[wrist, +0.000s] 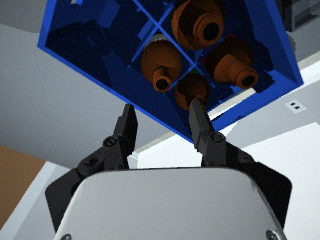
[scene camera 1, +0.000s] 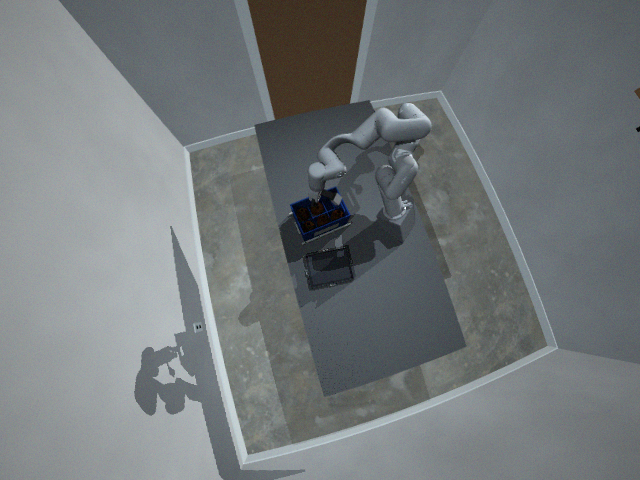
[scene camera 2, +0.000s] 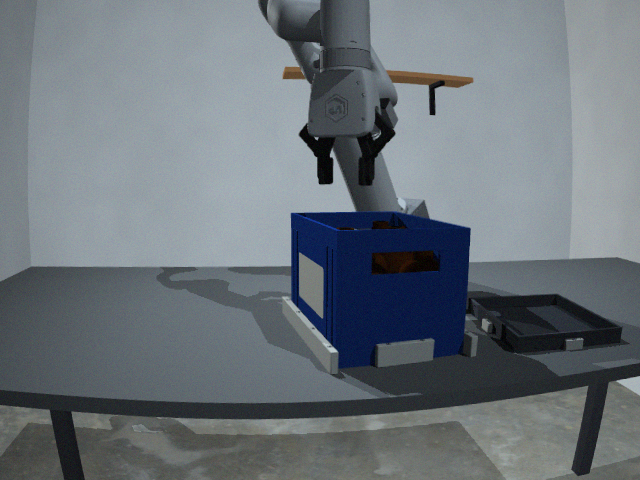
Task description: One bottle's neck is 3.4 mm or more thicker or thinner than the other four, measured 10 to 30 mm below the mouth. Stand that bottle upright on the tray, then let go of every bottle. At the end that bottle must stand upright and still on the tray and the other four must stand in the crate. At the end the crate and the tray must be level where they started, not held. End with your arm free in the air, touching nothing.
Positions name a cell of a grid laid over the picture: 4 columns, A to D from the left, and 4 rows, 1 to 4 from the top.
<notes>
In view: the gripper (scene camera 2: C2), a dark tray (scene camera 2: D3), a blue crate (scene camera 2: C3) and a bottle (wrist: C2).
The dark tray also shows in scene camera 1 (scene camera 1: C3). The blue crate is seen too in the wrist view (wrist: B1). The gripper also shows in the wrist view (wrist: C2).
</notes>
